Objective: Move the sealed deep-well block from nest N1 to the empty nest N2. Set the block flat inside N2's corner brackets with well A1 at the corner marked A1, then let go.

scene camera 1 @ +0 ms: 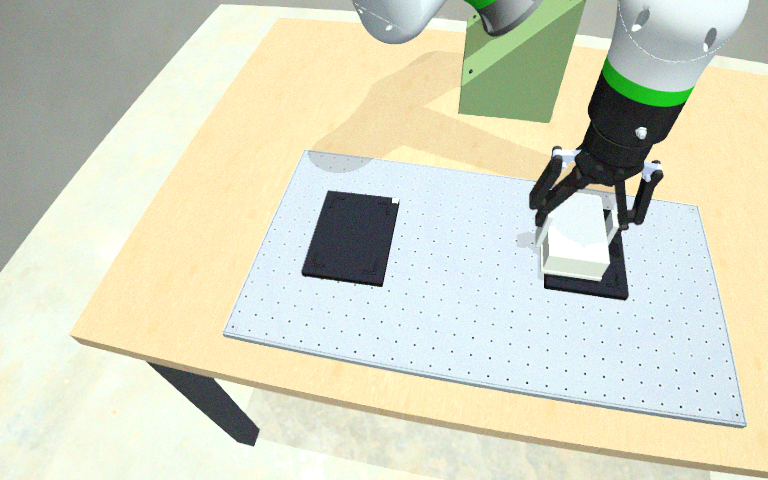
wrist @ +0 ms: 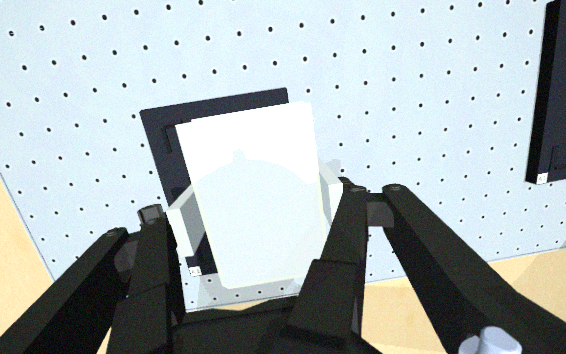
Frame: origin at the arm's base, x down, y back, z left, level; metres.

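Seen in the pictures: gripper, fingertip midpoint: point(scene camera 1: 568, 243) point(wrist: 262, 182); arm's base at its link origin: point(scene camera 1: 517, 6).
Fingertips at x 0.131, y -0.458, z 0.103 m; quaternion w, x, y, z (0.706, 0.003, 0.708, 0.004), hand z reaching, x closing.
Pixels of each thing's middle, then the offset from my fingertips to it. "*": a spot on its surface instead. Level surfaces: height alone.
- white deep-well block at the middle of its body: point(wrist: 262, 196) point(scene camera 1: 572, 232) dx -0.021, dy +0.004, dz +0.000 m
- nest's A1 label at a spot on its surface: point(wrist: 195, 271) * dx +0.008, dy +0.082, dz +0.083 m
- light perforated plate at its surface level: dx +0.020 m
- wooden table at its surface level: dx +0.033 m
- nest's white corner label at a spot on its surface: point(wrist: 542, 178) point(scene camera 1: 395, 200) * dx +0.008, dy +0.046, dz -0.272 m
The white deep-well block point(scene camera 1: 576, 243) point(wrist: 260, 230) is held between the pads of my gripper point(scene camera 1: 577, 229) point(wrist: 262, 182), which is shut on it. The block looks nearly level and overlaps a black nest point(scene camera 1: 620, 271) point(wrist: 210, 104) at the right of the scene view. In the wrist view it lies to the right of that nest's left edge, with the sides roughly parallel; the gap below it is hard to judge. This nest's A1 label point(wrist: 195, 271) shows near the left finger. The other black nest point(scene camera 1: 351, 237) point(wrist: 554, 100) holds nothing. I cannot read any N1 or N2 marking.
Both nests stand on a light perforated plate point(scene camera 1: 453, 322) point(wrist: 440, 155) on the wooden table point(scene camera 1: 169, 254). A green bracket point(scene camera 1: 509, 84) stands behind the plate. The other nest's white corner label point(scene camera 1: 395, 200) point(wrist: 542, 178) shows in both views.
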